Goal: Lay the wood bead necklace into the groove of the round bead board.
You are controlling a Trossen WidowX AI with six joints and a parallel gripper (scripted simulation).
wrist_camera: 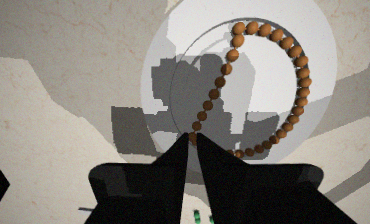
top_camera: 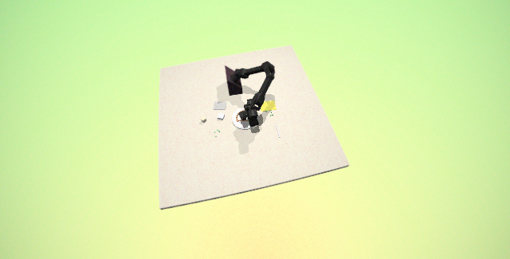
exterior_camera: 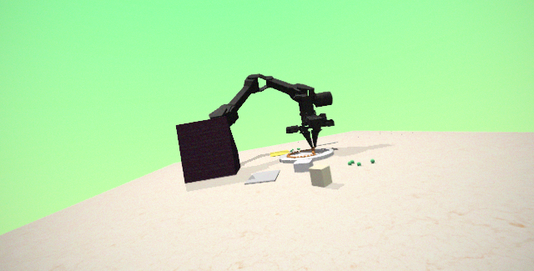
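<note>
The round white bead board lies 40 mm behind my gripper tip, 40 mm to the right of it and 10 mm below it. Round my gripper tip: thin white strip (110 mm ahead, 180 mm to the left, 20 mm below); then yellow card (130 mm behind, 150 mm to the left, 20 mm below); then grey flat plate (200 mm behind, 220 mm to the right, 20 mm below).
</note>
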